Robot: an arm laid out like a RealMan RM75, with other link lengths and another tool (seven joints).
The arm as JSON. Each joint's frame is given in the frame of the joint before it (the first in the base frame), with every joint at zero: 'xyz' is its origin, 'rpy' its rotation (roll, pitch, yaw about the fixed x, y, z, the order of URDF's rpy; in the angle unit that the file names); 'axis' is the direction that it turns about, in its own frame. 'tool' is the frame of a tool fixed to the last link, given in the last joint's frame.
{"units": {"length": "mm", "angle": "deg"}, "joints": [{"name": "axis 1", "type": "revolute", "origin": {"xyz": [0.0, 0.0, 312.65], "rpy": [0.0, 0.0, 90.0]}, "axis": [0.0, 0.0, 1.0]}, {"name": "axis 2", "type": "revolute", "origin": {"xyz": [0.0, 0.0, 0.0], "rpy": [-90.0, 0.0, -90.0]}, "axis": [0.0, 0.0, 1.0]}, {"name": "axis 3", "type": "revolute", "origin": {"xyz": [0.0, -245.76, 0.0], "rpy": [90.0, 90.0, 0.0]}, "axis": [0.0, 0.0, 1.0]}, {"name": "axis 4", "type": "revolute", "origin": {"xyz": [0.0, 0.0, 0.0], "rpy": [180.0, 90.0, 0.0]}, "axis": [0.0, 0.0, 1.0]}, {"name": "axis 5", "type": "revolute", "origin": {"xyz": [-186.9, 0.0, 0.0], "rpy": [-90.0, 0.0, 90.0]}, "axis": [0.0, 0.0, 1.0]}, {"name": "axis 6", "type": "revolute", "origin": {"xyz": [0.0, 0.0, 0.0], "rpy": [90.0, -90.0, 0.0]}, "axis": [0.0, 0.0, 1.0]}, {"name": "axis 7", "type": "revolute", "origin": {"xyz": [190.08, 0.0, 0.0], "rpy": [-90.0, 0.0, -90.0]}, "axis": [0.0, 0.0, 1.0]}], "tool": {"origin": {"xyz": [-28.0, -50.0, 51.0], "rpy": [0.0, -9.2, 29.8]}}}
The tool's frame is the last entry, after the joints.
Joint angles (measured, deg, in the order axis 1, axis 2, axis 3, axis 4, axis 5, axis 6, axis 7), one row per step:
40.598 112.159 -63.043 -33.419 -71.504 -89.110 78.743
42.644 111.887 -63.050 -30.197 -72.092 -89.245 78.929
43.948 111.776 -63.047 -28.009 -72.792 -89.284 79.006
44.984 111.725 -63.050 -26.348 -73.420 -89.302 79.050
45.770 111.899 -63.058 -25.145 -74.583 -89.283 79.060
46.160 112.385 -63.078 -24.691 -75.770 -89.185 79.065
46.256 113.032 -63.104 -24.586 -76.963 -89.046 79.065
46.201 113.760 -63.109 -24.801 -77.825 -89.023 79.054
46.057 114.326 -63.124 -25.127 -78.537 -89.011 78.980
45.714 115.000 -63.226 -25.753 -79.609 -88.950 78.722
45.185 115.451 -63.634 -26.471 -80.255 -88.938 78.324
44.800 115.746 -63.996 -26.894 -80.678 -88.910 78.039
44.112 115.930 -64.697 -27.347 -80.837 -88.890 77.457
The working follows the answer.
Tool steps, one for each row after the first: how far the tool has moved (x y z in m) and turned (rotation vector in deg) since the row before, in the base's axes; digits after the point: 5 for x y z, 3 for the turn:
-0.00231 0.00083 -0.00505 -2.016 -0.299 -0.565
-0.00050 -0.00020 -0.00462 -1.456 -0.475 -0.441
-0.00050 -0.00052 -0.00392 -1.153 -0.450 -0.266
0.00074 -0.00226 -0.00580 -1.216 -0.857 -0.051
0.00050 -0.00334 -0.00631 -0.995 -0.765 0.143
0.00094 -0.00402 -0.00657 -0.894 -0.706 0.131
-0.00030 -0.00417 -0.00536 -0.695 -0.310 0.276
0.00017 -0.00335 -0.00406 -0.423 -0.301 0.309
0.00161 -0.00438 -0.00538 -0.342 -0.666 0.559
0.00248 -0.00397 -0.00396 -0.099 -0.624 0.630
0.00207 -0.00291 -0.00292 -0.123 -0.471 0.385
0.00389 -0.00339 -0.00280 0.043 -0.546 0.422

Tool pose at each row, in the base's axes (x y z in m, rotation vector in deg; rounded; the steps above come from the unrounded poses):
0.05846 0.32966 0.03177 -45.871 -127.917 7.423
0.05614 0.33049 0.02672 -47.650 -128.142 9.316
0.05564 0.33029 0.02210 -49.038 -128.511 10.576
0.05514 0.32977 0.01818 -50.067 -128.899 11.590
0.05589 0.32751 0.01237 -51.008 -129.763 12.620
0.05639 0.32417 0.00606 -51.591 -130.613 13.528
0.05734 0.32015 -0.00051 -52.120 -131.391 14.341
0.05704 0.31598 -0.00587 -52.258 -131.863 15.149
0.05721 0.31263 -0.00992 -52.218 -132.323 15.658
0.05882 0.30825 -0.01530 -51.974 -133.241 16.034
0.06131 0.30428 -0.01926 -51.513 -134.141 16.169
0.06338 0.30137 -0.02219 -51.288 -134.776 16.291
0.06726 0.29798 -0.02499 -50.965 -135.490 16.200

